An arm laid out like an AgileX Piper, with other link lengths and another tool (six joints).
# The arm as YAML. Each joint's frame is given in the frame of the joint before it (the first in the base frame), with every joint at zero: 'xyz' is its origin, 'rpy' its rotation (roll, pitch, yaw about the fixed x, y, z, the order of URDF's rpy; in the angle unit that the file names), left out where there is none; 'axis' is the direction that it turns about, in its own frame. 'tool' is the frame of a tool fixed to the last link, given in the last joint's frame.
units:
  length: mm
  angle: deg
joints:
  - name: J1
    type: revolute
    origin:
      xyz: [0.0, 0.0, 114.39]
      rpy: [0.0, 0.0, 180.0]
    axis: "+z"
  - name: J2
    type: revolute
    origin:
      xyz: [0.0, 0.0, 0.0]
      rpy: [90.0, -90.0, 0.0]
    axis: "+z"
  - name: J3
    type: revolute
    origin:
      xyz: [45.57, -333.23, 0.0]
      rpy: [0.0, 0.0, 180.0]
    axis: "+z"
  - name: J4
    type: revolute
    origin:
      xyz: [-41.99, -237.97, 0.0]
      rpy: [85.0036, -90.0, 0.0]
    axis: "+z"
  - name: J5
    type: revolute
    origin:
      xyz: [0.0, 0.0, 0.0]
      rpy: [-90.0, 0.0, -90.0]
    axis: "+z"
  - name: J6
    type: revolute
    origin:
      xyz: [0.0, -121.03, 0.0]
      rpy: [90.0, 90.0, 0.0]
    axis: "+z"
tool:
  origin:
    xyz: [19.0, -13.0, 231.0]
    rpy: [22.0, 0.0, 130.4]
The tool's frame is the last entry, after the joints.
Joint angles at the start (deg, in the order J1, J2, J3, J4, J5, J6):
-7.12, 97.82, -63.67, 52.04, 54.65, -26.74
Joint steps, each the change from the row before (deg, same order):
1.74, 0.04, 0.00, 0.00, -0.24, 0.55
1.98, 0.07, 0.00, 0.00, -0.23, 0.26
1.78, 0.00, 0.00, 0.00, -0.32, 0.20
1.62, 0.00, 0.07, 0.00, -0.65, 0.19
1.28, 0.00, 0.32, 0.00, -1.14, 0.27
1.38, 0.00, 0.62, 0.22, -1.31, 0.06
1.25, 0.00, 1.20, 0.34, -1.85, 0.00
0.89, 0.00, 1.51, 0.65, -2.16, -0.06
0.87, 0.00, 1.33, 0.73, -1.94, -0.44
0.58, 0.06, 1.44, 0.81, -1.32, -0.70
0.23, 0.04, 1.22, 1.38, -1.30, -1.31
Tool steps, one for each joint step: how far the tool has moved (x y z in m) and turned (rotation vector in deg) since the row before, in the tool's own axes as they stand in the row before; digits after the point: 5 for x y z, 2 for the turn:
0.01103, 0.00454, 0.00517, 0.40, 0.59, -0.97
0.01280, 0.00505, 0.00604, 0.48, 0.59, -1.45
0.01095, 0.00488, 0.00492, 0.37, 0.37, -1.32
0.00811, 0.00453, 0.00449, 0.28, 0.07, -1.04
0.00362, 0.00279, 0.00429, 0.21, -0.29, -0.38
0.00470, 0.00233, 0.00549, 0.21, -0.20, -0.38
0.00265, -0.00064, 0.00730, 0.34, -0.33, 0.17
-0.00043, -0.00229, 0.00708, 0.19, -0.44, 0.84
0.00014, -0.00147, 0.00612, 0.11, -0.50, 0.41
0.00198, -0.00393, 0.00672, 0.32, -0.02, 0.33
-0.00082, -0.00125, 0.00381, -0.26, -0.27, 0.36

